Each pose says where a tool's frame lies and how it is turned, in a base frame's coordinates. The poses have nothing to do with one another.
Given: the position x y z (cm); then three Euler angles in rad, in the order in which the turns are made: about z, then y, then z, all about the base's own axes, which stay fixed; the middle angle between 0 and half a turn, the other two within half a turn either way.
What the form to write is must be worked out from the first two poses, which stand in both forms.
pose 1, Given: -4.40 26.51 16.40 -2.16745 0.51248 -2.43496
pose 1, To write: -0.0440 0.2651 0.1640 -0.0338 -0.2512 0.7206 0.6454
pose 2, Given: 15.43 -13.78 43.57 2.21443 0.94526 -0.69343
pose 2, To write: 0.1543 -0.1378 0.4357 0.4521 0.0531 0.6137 0.6451
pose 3, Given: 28.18 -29.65 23.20 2.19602 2.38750 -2.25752
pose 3, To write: 0.2818 -0.2965 0.2320 0.7368 -0.5671 -0.0113 0.3680
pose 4, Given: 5.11 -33.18 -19.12 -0.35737 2.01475 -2.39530
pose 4, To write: 0.0511 -0.3318 -0.1912 0.7199 0.4432 -0.5240 0.1032
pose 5, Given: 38.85 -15.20 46.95 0.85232 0.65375 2.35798
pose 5, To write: 0.3885 -0.1520 0.4695 0.2195 -0.2343 -0.9465 0.0325
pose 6, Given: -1.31 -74.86 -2.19 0.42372 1.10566 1.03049
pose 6, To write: -0.0131 -0.7486 -0.0219 -0.1569 0.5011 0.5657 0.6358
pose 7, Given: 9.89 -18.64 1.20 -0.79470 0.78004 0.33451
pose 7, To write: 0.0989 -0.1864 0.0120 -0.2034 0.3212 -0.2109 0.9005
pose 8, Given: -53.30 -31.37 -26.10 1.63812 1.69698 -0.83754
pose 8, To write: -0.5330 -0.3137 -0.2610 0.7091 0.2452 0.2576 0.6089
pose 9, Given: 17.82 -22.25 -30.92 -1.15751 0.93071 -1.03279
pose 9, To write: 0.1782 -0.2225 -0.3092 -0.0280 0.4479 -0.7945 0.4092
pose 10, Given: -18.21 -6.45 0.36 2.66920 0.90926 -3.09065
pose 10, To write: -0.1821 -0.0645 0.0036 0.1136 -0.4242 -0.1879 0.8786
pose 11, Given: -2.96 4.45 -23.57 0.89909 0.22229 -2.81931
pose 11, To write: -0.0296 0.0445 -0.2357 0.1063 -0.0315 -0.8142 0.5699
